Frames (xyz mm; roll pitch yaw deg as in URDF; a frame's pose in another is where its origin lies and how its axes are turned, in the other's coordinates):
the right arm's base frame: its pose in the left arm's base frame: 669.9 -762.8 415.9 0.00 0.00 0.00
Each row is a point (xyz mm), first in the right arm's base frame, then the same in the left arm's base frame.
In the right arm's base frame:
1: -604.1 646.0 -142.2
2: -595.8 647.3 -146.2
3: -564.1 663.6 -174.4
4: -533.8 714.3 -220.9
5: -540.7 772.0 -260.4
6: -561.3 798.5 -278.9
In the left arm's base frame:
1: 65.8 -116.8 273.7
2: 74.1 -115.5 269.7
3: 105.8 -99.2 241.5
4: 136.1 -48.5 195.0
5: 129.2 9.2 155.5
6: 108.6 35.7 137.0

